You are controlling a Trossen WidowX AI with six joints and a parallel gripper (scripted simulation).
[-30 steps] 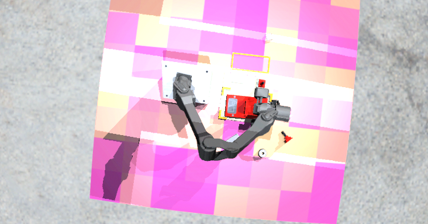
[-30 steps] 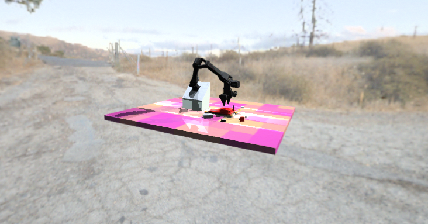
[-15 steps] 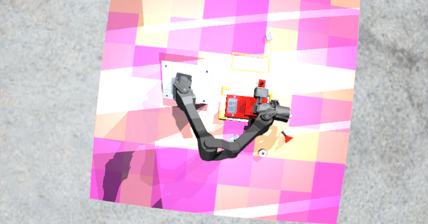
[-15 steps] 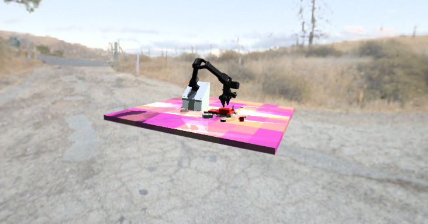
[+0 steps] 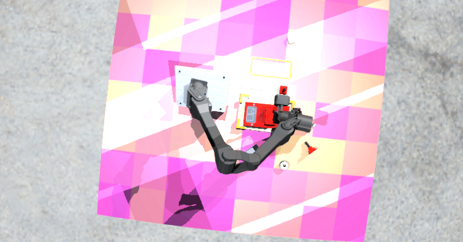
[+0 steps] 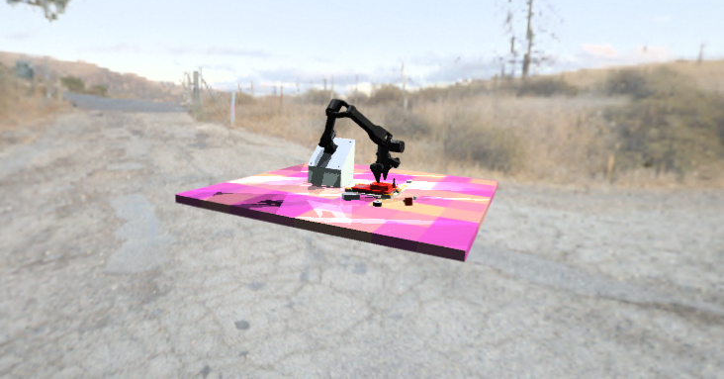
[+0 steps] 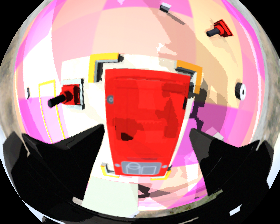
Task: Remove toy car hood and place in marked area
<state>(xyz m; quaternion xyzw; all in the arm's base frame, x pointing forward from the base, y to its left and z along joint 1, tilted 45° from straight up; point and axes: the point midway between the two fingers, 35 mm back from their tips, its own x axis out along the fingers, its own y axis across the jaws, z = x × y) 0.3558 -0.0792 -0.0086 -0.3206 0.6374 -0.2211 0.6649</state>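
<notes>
The red hood lies 2 cm below my gripper tip. Also, from my gripper tip: white piece 18 cm ahead, 5 cm below; then wheel 21 cm to the right, 9 cm ahead, 5 cm below.
</notes>
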